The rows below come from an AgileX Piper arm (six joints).
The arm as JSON. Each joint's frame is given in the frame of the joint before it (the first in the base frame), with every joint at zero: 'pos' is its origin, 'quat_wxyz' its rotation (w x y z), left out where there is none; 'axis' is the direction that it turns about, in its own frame. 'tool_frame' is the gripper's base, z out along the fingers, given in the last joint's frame.
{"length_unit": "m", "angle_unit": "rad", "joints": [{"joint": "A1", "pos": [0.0, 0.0, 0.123], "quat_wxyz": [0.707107, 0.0, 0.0, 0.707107], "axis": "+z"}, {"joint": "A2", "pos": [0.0, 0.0, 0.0], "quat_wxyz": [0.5, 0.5, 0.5, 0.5], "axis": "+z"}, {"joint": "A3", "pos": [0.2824, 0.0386, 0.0], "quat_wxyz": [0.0, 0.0, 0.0, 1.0], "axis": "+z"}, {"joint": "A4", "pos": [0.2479, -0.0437, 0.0], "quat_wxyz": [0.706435, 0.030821, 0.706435, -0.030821], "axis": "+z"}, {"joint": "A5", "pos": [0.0, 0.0, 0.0], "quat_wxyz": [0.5, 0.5, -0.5, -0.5], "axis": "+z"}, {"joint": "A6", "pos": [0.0, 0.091, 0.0], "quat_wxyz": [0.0, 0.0, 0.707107, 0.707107], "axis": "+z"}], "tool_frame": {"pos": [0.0, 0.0, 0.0]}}
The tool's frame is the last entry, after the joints.
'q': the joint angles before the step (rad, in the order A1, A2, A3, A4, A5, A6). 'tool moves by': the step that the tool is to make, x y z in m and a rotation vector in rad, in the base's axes. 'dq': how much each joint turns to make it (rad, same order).
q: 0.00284 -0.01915 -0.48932 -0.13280 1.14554 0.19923
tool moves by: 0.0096 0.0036 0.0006 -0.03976 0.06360 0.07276
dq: 0.00012 0.06206 -0.00001 0.04306 -0.00748 -0.09040
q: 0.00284 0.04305 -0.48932 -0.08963 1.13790 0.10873
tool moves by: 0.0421 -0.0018 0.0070 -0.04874 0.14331 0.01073
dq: -0.00184 0.25280 -0.01745 -0.02813 -0.09462 -0.02409
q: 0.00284 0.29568 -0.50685 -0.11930 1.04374 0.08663
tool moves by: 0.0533 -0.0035 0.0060 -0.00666 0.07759 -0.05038
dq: -0.00051 0.28122 -0.04878 -0.06390 -0.14591 0.08557
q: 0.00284 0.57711 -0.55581 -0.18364 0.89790 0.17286
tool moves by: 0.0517 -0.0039 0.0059 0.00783 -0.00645 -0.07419
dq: -0.00053 0.23541 -0.07780 -0.09199 -0.14326 0.14820
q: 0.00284 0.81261 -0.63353 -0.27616 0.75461 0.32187
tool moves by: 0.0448 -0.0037 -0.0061 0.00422 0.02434 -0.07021
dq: 0.00026 0.20303 -0.07020 -0.10028 -0.08083 0.15281
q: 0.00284 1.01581 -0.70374 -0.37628 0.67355 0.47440
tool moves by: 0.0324 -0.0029 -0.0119 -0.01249 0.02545 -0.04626
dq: 0.00267 0.14905 -0.04755 -0.10064 -0.04837 0.12802
